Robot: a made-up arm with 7 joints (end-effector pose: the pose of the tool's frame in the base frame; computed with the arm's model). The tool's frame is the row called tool.
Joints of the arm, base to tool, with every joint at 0 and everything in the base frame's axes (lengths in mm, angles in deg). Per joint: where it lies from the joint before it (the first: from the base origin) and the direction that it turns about. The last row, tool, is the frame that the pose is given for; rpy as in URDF.
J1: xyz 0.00 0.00 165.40 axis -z
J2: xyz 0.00 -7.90 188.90 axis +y
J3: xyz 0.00 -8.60 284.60 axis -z
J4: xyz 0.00 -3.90 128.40 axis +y
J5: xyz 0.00 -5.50 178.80 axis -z
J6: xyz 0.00 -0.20 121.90 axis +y
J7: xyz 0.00 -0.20 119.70 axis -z
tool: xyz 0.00 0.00 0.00 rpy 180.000 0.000 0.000
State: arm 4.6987 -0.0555 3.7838 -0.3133 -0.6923 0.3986 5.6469
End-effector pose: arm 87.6 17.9 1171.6 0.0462 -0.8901 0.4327 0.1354
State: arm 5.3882 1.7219 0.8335 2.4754 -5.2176 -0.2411 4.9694
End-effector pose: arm 200.1 -78.4 150.2 0.1050 -0.1708 -0.4656 -0.8620
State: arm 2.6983 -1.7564 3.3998 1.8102 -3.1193 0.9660 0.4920
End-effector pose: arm 350.3 69.4 -84.3 0.8242 -0.1149 -0.2610 0.4893
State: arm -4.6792 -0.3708 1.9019 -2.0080 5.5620 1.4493 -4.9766
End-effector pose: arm 266.0 -36.8 752.1 0.2551 -0.7648 -0.5859 -0.0822
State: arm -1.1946 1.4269 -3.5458 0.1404 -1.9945 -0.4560 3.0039
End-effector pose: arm 286.2 738.5 565.2 0.2033 0.3237 -0.8210 0.4242
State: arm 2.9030 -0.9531 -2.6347 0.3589 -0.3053 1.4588 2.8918
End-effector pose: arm 657.8 92.1 576.0 0.9725 -0.0285 -0.2092 -0.0985
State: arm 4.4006 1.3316 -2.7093 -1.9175 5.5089 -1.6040 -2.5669
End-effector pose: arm -53.7 285.8 150.6 0.4459 -0.5832 -0.2455 -0.6331
